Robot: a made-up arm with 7 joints. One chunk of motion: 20 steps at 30 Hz.
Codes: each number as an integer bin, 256 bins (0 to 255) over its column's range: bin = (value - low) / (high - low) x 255, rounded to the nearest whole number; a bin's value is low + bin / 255 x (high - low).
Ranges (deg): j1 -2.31..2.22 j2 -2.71..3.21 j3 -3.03..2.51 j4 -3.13..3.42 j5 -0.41..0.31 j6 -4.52..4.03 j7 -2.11..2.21
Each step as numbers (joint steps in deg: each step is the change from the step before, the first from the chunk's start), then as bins.
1 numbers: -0.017 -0.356 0.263 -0.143 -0.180 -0.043 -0.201
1 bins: 129 101 152 116 81 134 113
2 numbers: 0.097 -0.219 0.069 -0.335 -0.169 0.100 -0.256
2 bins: 135 107 143 109 85 138 109
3 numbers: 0.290 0.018 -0.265 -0.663 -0.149 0.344 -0.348
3 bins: 146 118 127 96 92 145 104
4 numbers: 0.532 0.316 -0.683 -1.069 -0.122 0.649 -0.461
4 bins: 160 130 108 80 102 154 97
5 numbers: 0.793 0.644 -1.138 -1.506 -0.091 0.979 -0.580
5 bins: 175 144 87 63 113 164 90
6 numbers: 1.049 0.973 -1.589 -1.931 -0.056 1.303 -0.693
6 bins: 189 159 66 47 125 174 84
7 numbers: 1.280 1.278 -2.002 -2.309 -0.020 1.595 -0.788
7 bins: 202 172 47 32 138 182 78
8 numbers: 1.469 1.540 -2.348 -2.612 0.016 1.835 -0.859
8 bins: 213 183 31 20 151 190 74
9 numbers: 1.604 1.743 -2.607 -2.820 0.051 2.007 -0.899
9 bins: 220 192 19 12 163 195 71
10 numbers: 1.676 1.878 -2.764 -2.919 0.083 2.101 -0.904
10 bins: 224 198 12 8 175 197 71
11 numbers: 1.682 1.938 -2.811 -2.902 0.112 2.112 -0.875
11 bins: 225 200 10 9 185 198 73
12 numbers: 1.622 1.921 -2.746 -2.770 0.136 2.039 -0.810
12 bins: 221 199 13 14 193 196 77
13 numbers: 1.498 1.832 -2.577 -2.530 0.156 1.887 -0.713
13 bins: 214 196 21 23 200 191 82
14 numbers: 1.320 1.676 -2.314 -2.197 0.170 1.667 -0.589
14 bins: 204 189 33 36 205 185 90
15 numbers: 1.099 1.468 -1.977 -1.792 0.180 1.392 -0.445
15 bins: 192 180 48 52 209 176 98
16 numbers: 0.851 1.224 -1.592 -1.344 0.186 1.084 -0.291
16 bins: 178 169 66 70 211 167 107
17 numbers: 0.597 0.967 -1.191 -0.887 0.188 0.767 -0.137
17 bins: 164 158 85 87 212 158 116
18 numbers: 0.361 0.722 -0.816 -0.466 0.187 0.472 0.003
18 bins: 150 148 102 104 211 149 125
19 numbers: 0.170 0.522 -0.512 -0.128 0.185 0.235 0.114
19 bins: 140 139 116 117 211 142 131
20 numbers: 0.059 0.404 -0.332 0.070 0.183 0.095 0.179
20 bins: 133 134 124 125 210 138 135
